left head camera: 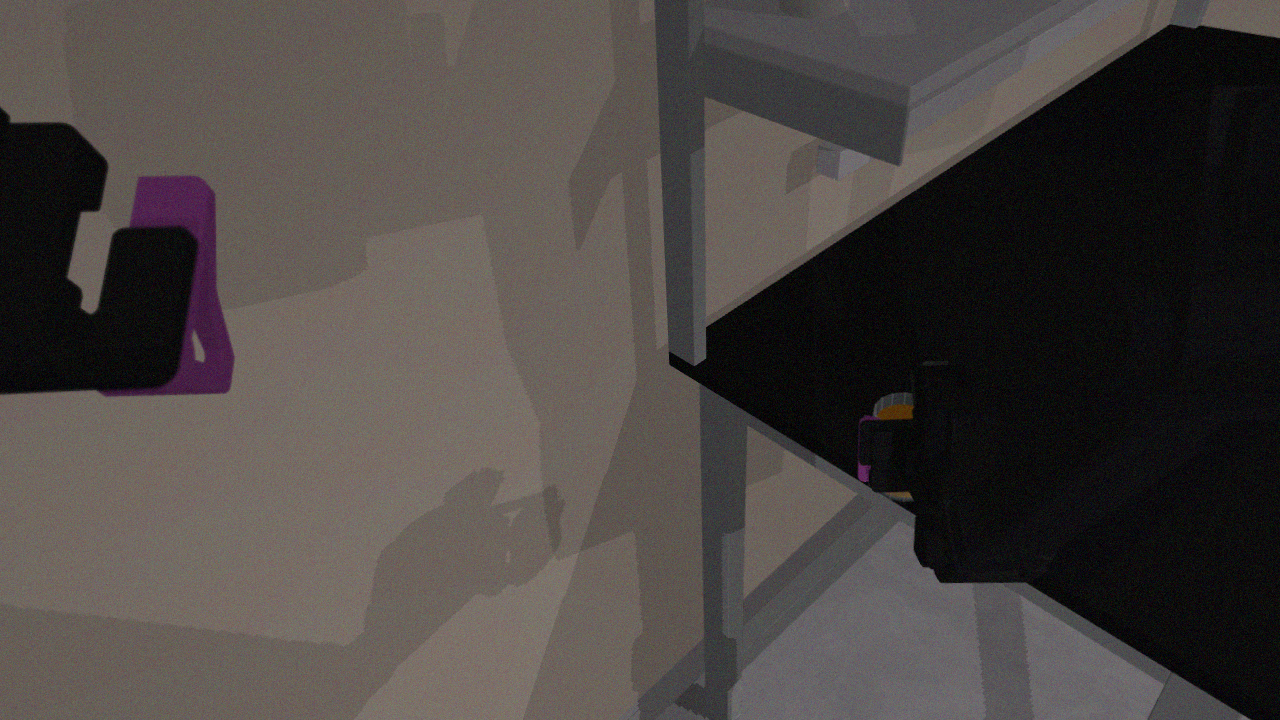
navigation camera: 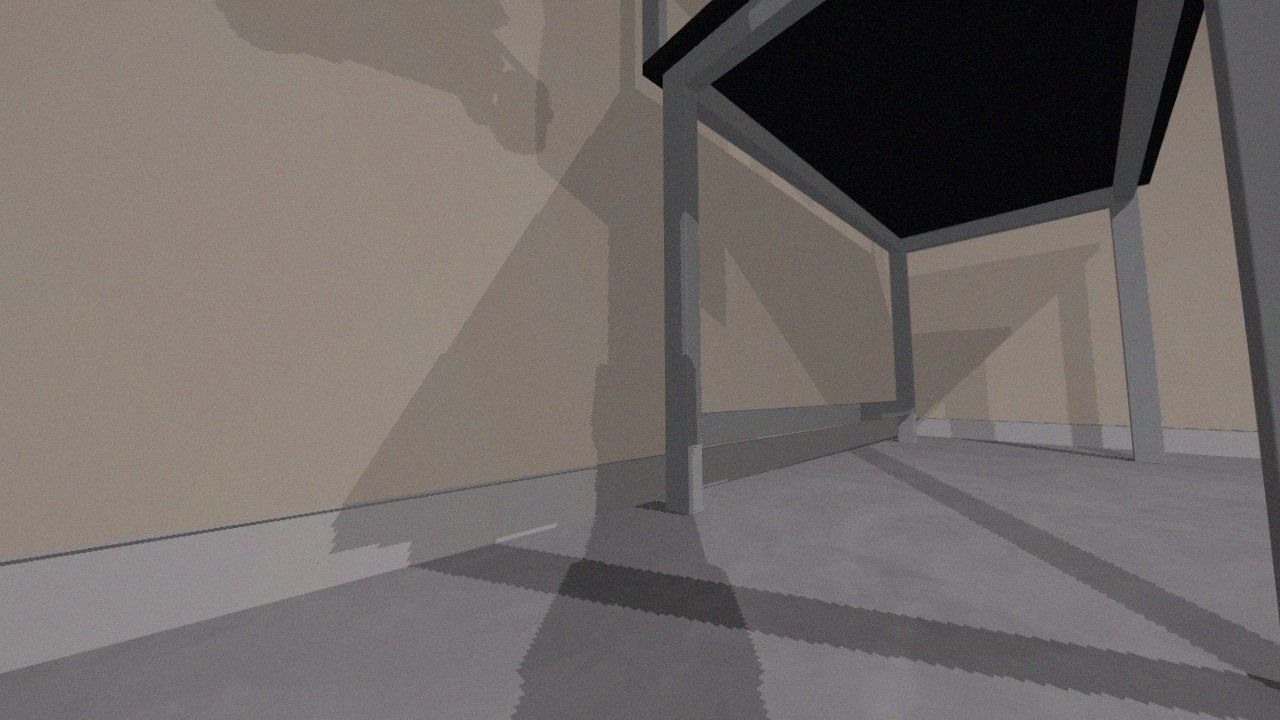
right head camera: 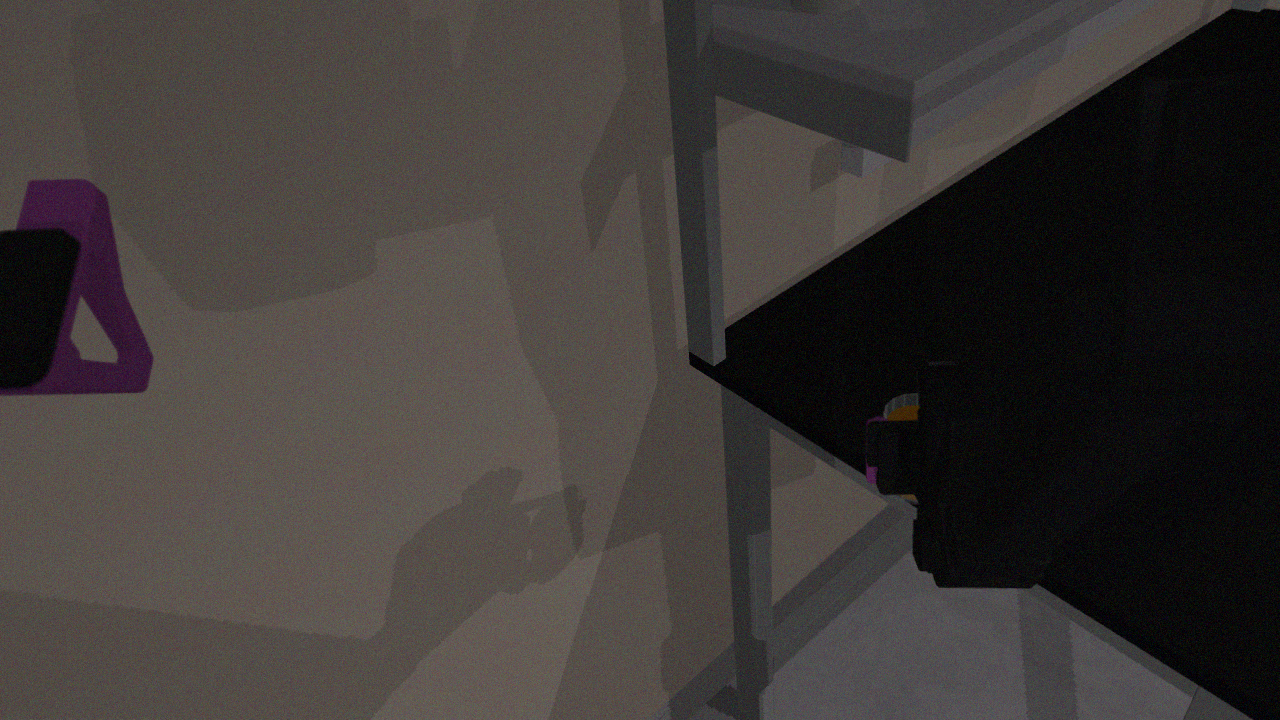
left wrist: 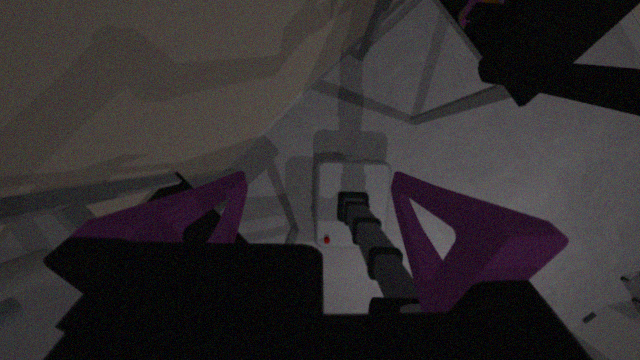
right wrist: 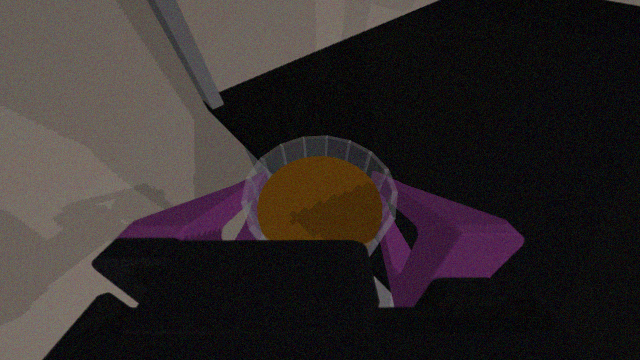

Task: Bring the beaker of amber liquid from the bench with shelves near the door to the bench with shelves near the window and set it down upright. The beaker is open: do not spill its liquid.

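The open beaker of amber liquid (left head camera: 895,411) (right head camera: 904,412) (right wrist: 320,200) is held between the purple fingers of my right gripper (right wrist: 319,179), which is shut on it. The liquid lies inside the clear rim in the right wrist view. In the head views the beaker and gripper show over the left front edge of the black bench top (left head camera: 1029,268) (right head camera: 1056,268) (right wrist: 475,125), mostly hidden by the dark wrist. The gap between the beaker's base and the bench top cannot be judged. My left gripper (left wrist: 319,179) is open and empty, off to the left in front of the wall.
A grey upright post (left head camera: 684,205) (right head camera: 702,205) (right wrist: 195,60) stands at the bench's left corner and carries a grey shelf (left head camera: 805,98) (right head camera: 814,94) above the top. A beige wall (left head camera: 402,268) (navigation camera: 268,268) runs along the left. Grey bench legs (navigation camera: 680,295) stand on the floor.
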